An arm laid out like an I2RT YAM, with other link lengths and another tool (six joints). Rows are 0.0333 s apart.
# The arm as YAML. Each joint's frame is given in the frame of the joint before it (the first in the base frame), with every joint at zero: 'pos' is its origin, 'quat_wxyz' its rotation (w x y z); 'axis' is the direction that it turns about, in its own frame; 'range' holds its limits. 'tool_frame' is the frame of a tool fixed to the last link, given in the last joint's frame.
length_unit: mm
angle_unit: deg
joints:
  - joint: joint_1
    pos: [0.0, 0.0, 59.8]
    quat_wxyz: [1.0, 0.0, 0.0, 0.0]
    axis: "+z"
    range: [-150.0, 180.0]
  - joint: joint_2
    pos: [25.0, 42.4, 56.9]
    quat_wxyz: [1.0, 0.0, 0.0, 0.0]
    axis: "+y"
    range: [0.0, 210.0]
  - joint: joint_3
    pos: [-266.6, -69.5, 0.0]
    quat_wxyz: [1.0, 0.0, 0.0, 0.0]
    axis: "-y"
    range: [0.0, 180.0]
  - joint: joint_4
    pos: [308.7, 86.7, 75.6]
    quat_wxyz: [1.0, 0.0, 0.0, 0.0]
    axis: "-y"
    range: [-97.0, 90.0]
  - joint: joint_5
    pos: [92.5, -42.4, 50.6]
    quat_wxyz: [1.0, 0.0, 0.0, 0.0]
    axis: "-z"
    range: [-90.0, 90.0]
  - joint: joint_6
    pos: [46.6, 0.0, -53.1]
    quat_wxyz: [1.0, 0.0, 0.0, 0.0]
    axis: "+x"
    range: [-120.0, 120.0]
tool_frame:
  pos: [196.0, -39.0, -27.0]
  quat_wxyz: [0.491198, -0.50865, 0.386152, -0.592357]
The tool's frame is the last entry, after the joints.
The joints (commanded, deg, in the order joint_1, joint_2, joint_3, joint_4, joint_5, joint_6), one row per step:
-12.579, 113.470, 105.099, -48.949, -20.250, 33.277
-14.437, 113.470, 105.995, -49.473, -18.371, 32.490
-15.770, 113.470, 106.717, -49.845, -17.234, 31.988
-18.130, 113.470, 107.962, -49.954, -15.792, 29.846
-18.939, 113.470, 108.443, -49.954, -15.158, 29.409
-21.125, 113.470, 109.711, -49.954, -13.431, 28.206
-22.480, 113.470, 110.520, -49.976, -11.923, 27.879
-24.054, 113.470, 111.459, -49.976, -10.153, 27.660
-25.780, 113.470, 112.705, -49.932, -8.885, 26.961
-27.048, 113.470, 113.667, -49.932, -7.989, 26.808
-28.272, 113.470, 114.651, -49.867, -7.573, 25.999
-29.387, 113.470, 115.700, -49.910, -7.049, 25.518
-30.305, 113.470, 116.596, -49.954, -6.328, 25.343
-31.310, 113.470, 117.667, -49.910, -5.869, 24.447
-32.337, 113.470, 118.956, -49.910, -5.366, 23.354
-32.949, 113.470, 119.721, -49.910, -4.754, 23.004
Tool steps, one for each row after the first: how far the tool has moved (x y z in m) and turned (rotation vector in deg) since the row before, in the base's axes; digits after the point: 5 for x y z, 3 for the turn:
-0.00103, -0.02780, 0.00407, -2.074, -0.152, -2.254
-0.00112, -0.01912, 0.00390, -1.302, -0.170, -1.556
-0.00036, -0.03331, 0.00874, -2.750, -0.986, -1.462
-0.00035, -0.01190, 0.00353, -0.911, -0.325, -0.825
-0.00242, -0.03220, 0.00954, -2.493, -0.757, -2.245
-0.00311, -0.02132, 0.00602, -1.619, -0.277, -2.000
-0.00461, -0.02462, 0.00729, -1.797, -0.295, -2.482
-0.00430, -0.02496, 0.01048, -1.881, -0.676, -1.980
-0.00389, -0.01779, 0.00809, -1.141, -0.532, -1.725
-0.00308, -0.01611, 0.00879, -1.281, -0.637, -0.889
-0.00358, -0.01494, 0.00902, -1.135, -0.593, -1.109
-0.00389, -0.01313, 0.00768, -0.996, -0.434, -1.280
-0.00343, -0.01395, 0.00978, -1.434, -0.554, -0.678
-0.00381, -0.01455, 0.01172, -1.691, -0.593, -0.612
-0.00327, -0.00944, 0.00695, -0.999, -0.305, -0.810

